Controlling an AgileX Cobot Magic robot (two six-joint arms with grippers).
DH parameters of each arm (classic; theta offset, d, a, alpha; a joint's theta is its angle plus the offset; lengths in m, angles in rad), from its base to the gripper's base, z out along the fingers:
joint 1: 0 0.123 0 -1.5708
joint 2: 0.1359 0 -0.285 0
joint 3: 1.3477 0 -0.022 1.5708
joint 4: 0 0.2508 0 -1.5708
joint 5: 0 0 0.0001 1.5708
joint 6: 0 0.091 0 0
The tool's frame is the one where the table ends.
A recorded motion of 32 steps. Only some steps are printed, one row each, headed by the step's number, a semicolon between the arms.
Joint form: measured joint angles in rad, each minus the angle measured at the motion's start. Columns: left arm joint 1, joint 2, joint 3, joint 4, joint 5, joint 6; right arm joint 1, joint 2, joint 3, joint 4, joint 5, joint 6.
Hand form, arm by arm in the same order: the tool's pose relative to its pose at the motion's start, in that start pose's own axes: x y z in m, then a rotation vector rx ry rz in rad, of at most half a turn. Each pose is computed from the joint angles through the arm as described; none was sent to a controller.
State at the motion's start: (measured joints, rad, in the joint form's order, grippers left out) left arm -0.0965 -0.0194 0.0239 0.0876 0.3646 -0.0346; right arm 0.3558 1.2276 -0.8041 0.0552 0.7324 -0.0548
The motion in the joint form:
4: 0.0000 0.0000 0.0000 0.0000 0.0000 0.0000; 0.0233 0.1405 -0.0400 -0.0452 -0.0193 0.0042
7: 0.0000 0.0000 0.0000 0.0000 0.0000 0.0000; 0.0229 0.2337 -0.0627 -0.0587 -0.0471 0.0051
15: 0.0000 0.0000 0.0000 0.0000 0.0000 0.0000; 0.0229 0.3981 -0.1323 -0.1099 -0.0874 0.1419
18: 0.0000 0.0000 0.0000 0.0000 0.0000 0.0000; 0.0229 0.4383 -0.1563 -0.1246 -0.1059 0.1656
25: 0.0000 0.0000 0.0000 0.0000 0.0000 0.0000; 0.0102 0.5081 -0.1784 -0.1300 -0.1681 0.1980
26: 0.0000 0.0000 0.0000 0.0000 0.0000 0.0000; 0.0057 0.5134 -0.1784 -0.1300 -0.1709 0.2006
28: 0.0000 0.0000 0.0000 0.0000 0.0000 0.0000; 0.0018 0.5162 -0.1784 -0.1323 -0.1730 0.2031
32: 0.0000 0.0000 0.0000 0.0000 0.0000 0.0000; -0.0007 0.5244 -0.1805 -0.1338 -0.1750 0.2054
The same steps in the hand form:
4: 0.0000 0.0000 0.0000 0.0000 0.0000 0.0000; -0.0117 0.0018 0.0317 0.0176 0.0829 -0.0484
7: 0.0000 0.0000 0.0000 0.0000 0.0000 0.0000; -0.0176 0.0004 0.0548 0.0251 0.1259 -0.0572
15: 0.0000 0.0000 0.0000 0.0000 0.0000 0.0000; -0.0314 -0.0033 0.0943 0.0630 0.1776 0.0363
18: 0.0000 0.0000 0.0000 0.0000 0.0000 0.0000; -0.0368 -0.0043 0.1039 0.0717 0.1743 0.0468
25: 0.0000 0.0000 0.0000 0.0000 0.0000 0.0000; -0.0419 -0.0088 0.1237 0.0778 0.1587 0.0839
26: 0.0000 0.0000 0.0000 0.0000 0.0000 0.0000; -0.0415 -0.0103 0.1253 0.0798 0.1610 0.0905
28: 0.0000 0.0000 0.0000 0.0000 0.0000 0.0000; -0.0414 -0.0117 0.1262 0.0825 0.1616 0.0944
32: 0.0000 0.0000 0.0000 0.0000 0.0000 0.0000; -0.0412 -0.0127 0.1285 0.0844 0.1655 0.0976

